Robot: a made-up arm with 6 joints. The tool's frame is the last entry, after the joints. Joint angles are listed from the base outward. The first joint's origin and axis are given. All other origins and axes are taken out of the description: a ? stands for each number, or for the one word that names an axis. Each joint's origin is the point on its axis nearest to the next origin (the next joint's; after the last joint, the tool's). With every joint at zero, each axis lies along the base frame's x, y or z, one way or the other. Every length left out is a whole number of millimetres.
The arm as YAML. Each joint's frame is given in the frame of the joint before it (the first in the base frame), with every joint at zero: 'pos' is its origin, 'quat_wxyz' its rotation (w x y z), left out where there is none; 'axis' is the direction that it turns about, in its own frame. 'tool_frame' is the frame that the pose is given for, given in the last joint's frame.
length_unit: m
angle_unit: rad
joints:
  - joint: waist
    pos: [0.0, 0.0, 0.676]
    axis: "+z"
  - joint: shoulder
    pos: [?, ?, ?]
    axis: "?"
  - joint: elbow
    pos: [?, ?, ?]
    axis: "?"
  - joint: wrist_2
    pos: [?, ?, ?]
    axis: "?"
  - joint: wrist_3
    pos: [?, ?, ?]
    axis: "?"
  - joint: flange
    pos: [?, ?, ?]
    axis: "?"
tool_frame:
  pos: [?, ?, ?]
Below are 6 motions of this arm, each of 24 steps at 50 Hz.
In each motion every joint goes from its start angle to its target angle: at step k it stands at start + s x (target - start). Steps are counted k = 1, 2, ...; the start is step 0. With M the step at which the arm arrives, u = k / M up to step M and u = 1 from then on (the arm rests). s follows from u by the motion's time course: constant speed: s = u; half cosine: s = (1 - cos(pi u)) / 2; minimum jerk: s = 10 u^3 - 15 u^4 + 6 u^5.
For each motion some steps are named. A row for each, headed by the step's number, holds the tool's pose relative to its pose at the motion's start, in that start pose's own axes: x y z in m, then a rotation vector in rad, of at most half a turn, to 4 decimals.
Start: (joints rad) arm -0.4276 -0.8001 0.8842 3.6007 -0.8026 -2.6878
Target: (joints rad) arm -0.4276 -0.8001 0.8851 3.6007 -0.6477 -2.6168
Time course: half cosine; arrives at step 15
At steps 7, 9, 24:
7: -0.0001 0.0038 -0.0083 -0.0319 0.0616 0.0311
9: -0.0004 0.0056 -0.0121 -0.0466 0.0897 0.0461
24: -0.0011 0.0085 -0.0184 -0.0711 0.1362 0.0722

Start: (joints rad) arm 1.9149 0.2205 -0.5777 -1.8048 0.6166 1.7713
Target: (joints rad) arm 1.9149 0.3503 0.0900 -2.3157 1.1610 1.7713
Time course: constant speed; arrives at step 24
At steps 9, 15, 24:
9: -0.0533 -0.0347 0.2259 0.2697 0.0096 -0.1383
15: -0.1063 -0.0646 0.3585 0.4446 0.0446 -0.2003
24: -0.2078 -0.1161 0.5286 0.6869 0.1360 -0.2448

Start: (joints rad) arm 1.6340 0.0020 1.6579 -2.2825 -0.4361 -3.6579
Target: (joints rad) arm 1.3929 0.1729 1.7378 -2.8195 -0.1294 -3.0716
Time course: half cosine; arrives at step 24
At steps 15, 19, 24:
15: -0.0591 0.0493 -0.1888 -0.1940 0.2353 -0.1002
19: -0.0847 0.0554 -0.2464 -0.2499 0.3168 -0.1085
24: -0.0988 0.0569 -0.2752 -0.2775 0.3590 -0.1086

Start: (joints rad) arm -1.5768 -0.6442 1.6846 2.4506 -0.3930 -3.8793
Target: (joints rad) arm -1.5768 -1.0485 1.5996 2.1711 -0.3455 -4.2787
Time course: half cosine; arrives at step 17
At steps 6, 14, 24:
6: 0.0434 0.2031 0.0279 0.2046 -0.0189 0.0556
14: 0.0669 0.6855 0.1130 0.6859 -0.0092 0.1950
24: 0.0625 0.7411 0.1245 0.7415 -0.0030 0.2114

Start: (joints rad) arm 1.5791 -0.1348 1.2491 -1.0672 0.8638 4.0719
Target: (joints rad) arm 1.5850 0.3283 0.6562 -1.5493 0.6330 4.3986
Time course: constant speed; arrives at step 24
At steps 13, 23, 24:
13: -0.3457 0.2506 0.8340 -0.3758 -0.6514 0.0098
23: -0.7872 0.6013 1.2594 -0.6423 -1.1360 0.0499
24: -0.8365 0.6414 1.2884 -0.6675 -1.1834 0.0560

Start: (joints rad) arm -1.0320 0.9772 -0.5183 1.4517 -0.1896 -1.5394
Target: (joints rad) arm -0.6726 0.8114 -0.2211 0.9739 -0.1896 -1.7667
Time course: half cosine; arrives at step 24
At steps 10, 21, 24:
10: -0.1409 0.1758 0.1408 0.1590 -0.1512 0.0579
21: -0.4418 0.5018 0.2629 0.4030 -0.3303 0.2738
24: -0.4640 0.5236 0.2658 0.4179 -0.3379 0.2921

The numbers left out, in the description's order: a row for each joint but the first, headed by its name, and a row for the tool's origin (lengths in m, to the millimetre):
shoulder: xyz 0.132 0.0 0.0, axis +y
elbow: xyz 0.0 0.0 0.962, axis -y
wrist_2: xyz 1.071 0.0 0.216, axis -x
wrist_3: xyz 0.0 0.0 0.0, axis -y
flange: xyz 0.137 0.0 0.0, axis -x
tool: xyz 0.0 0.0 0.0

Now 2 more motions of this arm.
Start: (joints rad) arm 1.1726 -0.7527 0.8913 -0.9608 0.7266 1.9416
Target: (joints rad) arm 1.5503 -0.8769 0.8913 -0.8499 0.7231 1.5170
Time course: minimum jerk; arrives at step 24
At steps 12, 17, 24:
12: 0.0888 -0.1666 -0.0974 0.3365 0.0710 -0.0337
17: 0.1468 -0.2755 -0.1973 0.5654 0.1221 -0.0717
24: 0.1702 -0.3203 -0.2491 0.6640 0.1447 -0.0922

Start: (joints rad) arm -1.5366 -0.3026 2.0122 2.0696 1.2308 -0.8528
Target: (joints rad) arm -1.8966 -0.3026 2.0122 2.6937 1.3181 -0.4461
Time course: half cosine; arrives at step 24
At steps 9, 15, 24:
9: 0.0914 0.0254 0.0447 -0.2529 0.1123 0.2372
15: 0.1929 0.0663 0.0949 -0.5671 0.2201 0.5449
24: 0.2657 0.1040 0.1326 -0.8157 0.2844 0.8043

